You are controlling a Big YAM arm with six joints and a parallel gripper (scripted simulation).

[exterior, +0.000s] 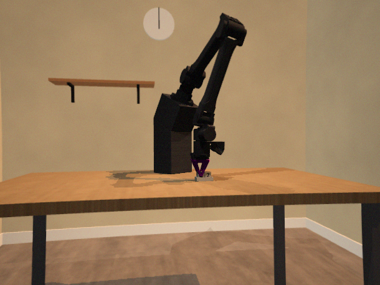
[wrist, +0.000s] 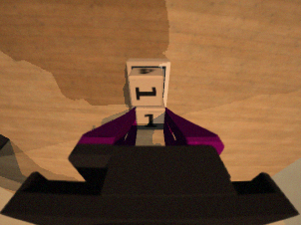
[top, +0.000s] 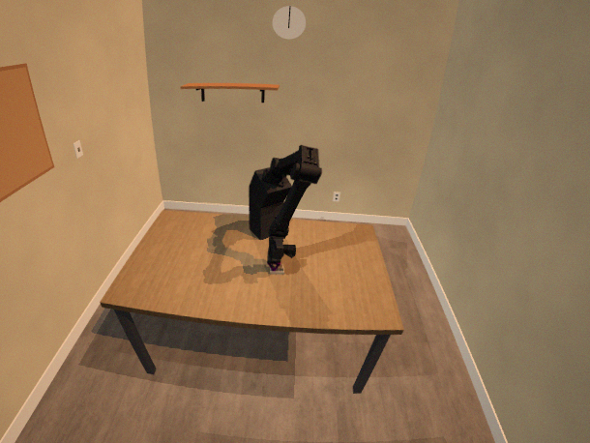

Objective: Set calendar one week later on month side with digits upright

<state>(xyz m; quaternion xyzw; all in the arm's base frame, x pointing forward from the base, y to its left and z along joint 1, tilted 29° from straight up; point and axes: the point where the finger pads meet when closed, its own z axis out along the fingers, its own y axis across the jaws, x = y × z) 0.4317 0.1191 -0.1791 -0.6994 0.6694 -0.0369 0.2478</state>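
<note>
Now: hand 20 mm to the right of the tray and 20 mm above it.
</note>
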